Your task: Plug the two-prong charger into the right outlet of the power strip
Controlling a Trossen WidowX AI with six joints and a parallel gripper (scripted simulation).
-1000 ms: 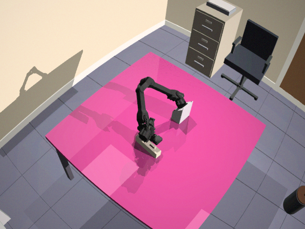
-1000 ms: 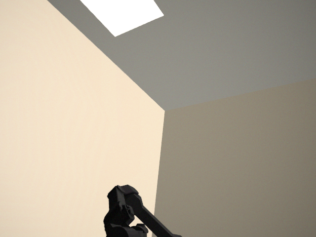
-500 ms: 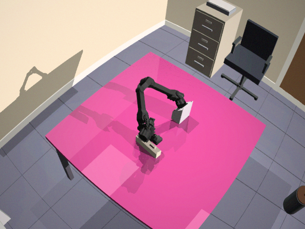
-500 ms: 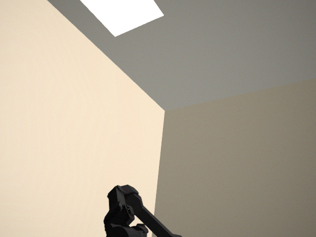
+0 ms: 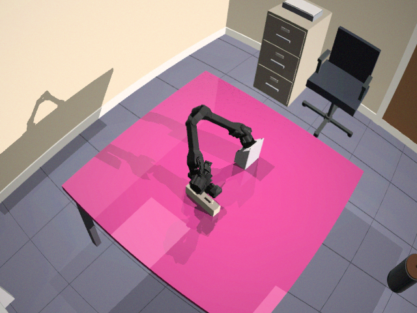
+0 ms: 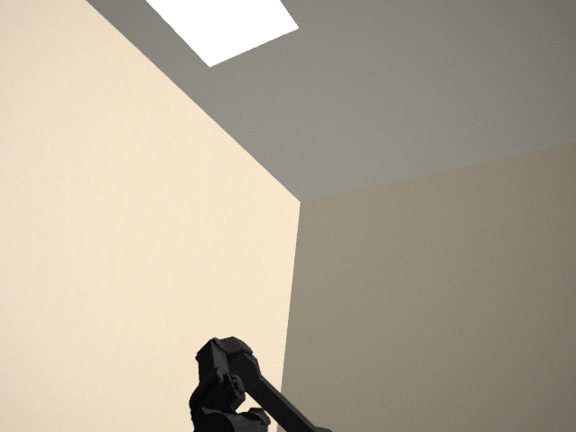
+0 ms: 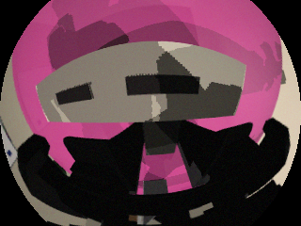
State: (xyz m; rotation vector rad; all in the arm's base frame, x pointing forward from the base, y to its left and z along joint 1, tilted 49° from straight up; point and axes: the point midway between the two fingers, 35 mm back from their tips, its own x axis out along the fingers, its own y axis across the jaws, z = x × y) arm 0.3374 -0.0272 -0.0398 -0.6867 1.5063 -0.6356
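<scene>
Right now my gripper tip is 20 mm short of the dark grey charger and 10 mm below it.
</scene>
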